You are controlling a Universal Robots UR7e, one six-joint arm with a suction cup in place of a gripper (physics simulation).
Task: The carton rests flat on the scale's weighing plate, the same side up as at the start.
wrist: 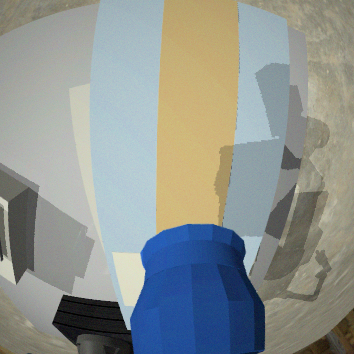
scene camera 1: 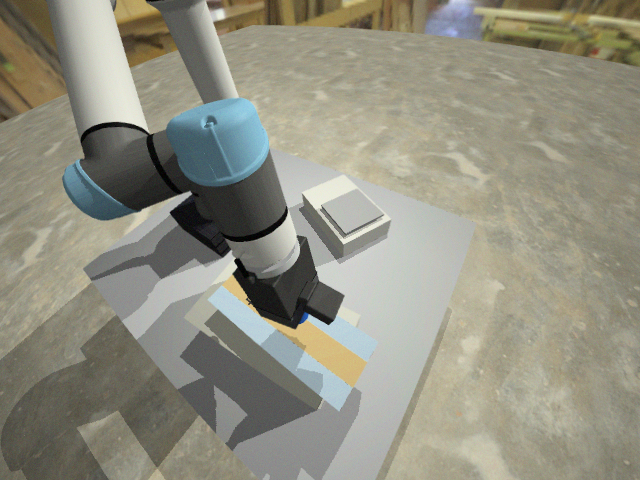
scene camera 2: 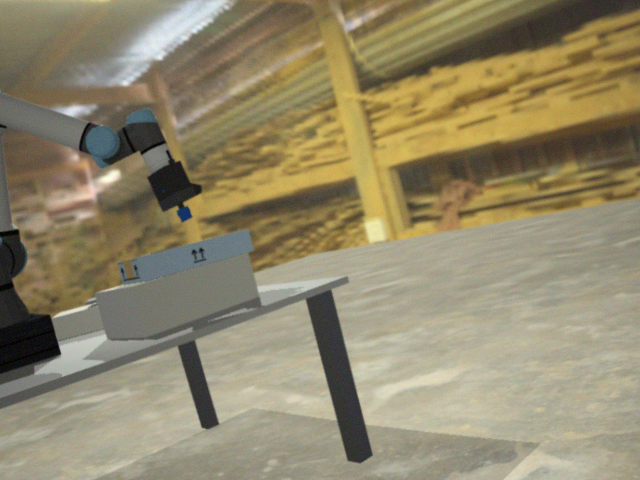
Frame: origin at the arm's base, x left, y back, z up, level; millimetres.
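Where they show: hand at its tool point: (wrist: 193, 261) (scene camera 2: 187, 219); arm's base at its link origin: (wrist: 103, 343) (scene camera 2: 2, 325).
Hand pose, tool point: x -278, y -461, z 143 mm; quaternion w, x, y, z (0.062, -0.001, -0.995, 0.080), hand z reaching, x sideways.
Note:
Things, the pixels of their top centre, and the offset from my tool point. Level surfaces: height alone.
- carton at its top centre: (wrist: 188, 233) (scene camera 1: 285, 319) (scene camera 2: 183, 245) dx -3, dy +37, dz -63 mm
- large beige block at its top centre: (scene camera 1: 268, 317) (scene camera 2: 172, 272) dx -1, dy +95, dz -124 mm
- white scale at its top centre: (scene camera 2: 95, 298) (scene camera 1: 343, 200) dx +437, dy +71, dz -155 mm
- grey table at its surface level: dz -243 mm
The carton (scene camera 1: 323, 346) (scene camera 2: 191, 258) (wrist: 120, 125), light blue with a tan stripe on top and up-arrows on its side, lies about level on a large beige block (scene camera 1: 258, 356) (scene camera 2: 180, 304). Its tan stripe faces up. The white scale (scene camera 1: 320, 194) (scene camera 2: 82, 320) (wrist: 24, 225) stands apart, behind the block in the first scene view; its grey weighing plate (scene camera 1: 353, 211) bears no carton. My suction cup (scene camera 1: 303, 318) (scene camera 2: 184, 213) (wrist: 194, 232), blue, is off and hangs above the carton with a visible gap in the second scene view. The arm hides part of the carton's top.
The dark robot base (scene camera 1: 199, 229) (scene camera 2: 25, 338) (wrist: 87, 312) stands near the block and the scale. The block stands near one long edge of the grey table (scene camera 1: 418, 258) (scene camera 2: 310, 286). Arm shadows fall over the carton and the table.

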